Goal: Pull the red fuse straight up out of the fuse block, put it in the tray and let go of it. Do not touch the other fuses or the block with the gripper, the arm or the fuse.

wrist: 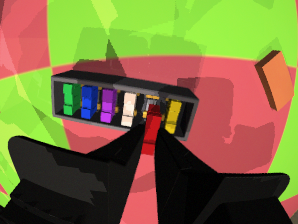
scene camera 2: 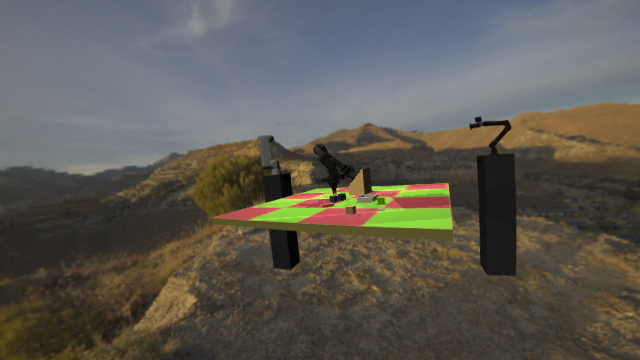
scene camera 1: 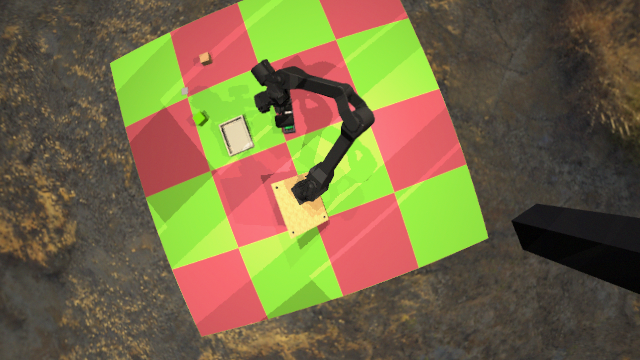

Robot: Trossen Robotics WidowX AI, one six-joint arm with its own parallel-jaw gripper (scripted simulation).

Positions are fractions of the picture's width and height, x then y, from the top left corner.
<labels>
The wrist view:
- my gripper: 0.51, 0.59
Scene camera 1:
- my gripper: 0.45, 0.29
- white tray: 0.37, 0.38
</labels>
